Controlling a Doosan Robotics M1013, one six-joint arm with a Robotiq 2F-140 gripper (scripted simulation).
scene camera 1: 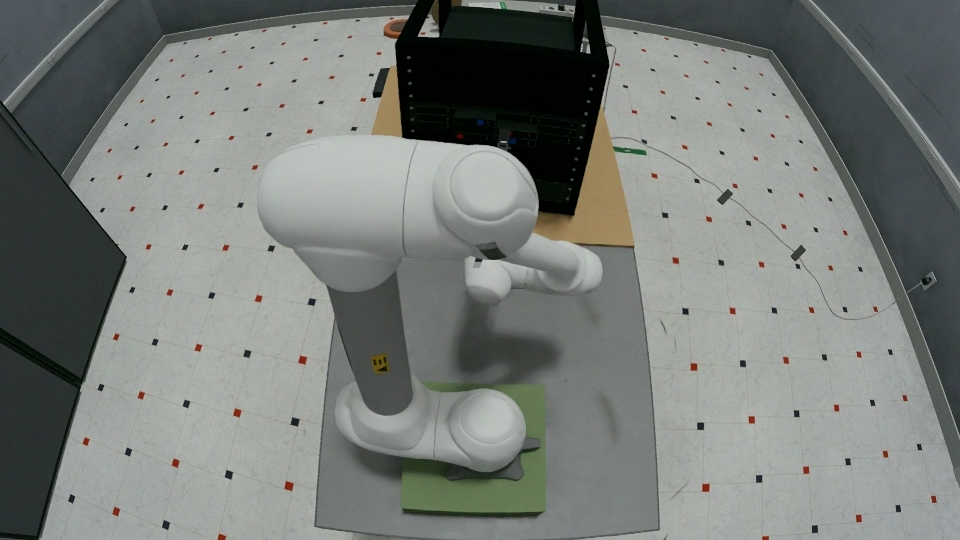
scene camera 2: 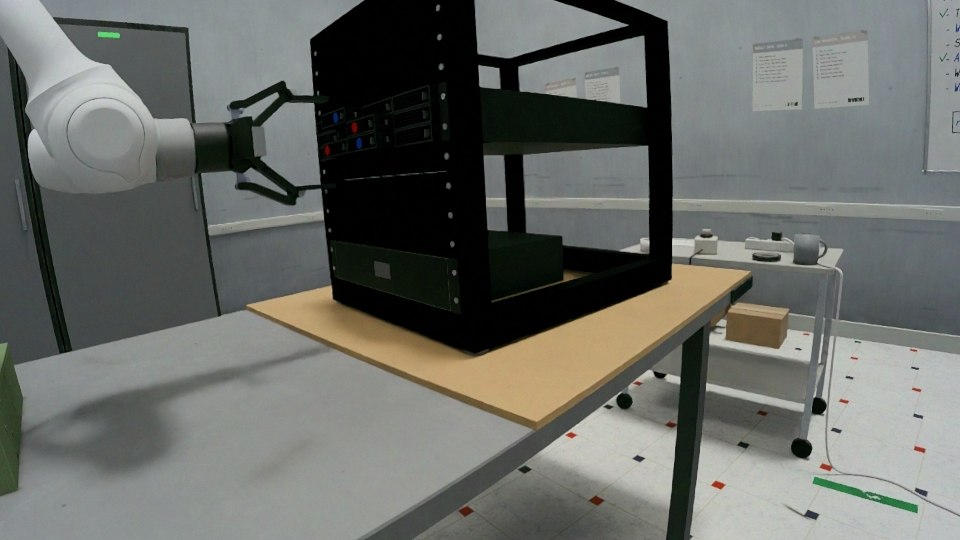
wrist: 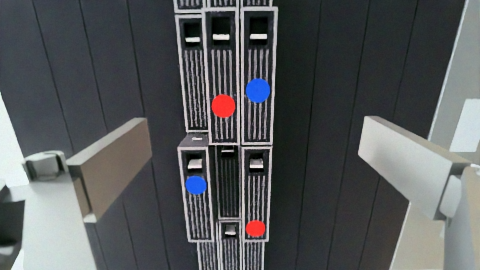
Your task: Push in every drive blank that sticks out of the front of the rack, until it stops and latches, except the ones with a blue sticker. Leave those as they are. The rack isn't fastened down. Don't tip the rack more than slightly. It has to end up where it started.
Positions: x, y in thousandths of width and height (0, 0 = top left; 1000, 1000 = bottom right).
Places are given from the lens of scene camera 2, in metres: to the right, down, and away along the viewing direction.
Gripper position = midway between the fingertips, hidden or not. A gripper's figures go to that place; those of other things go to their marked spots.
my gripper (scene camera 2: 343, 264): -0.26, -0.22, 0.81
black rack (scene camera 2: 452, 495): -0.08, 0.00, 0.80
wooden board (scene camera 2: 555, 705): 0.07, 0.15, 0.66
The marked spots on the wooden board and the black rack are 0.25 m apart.
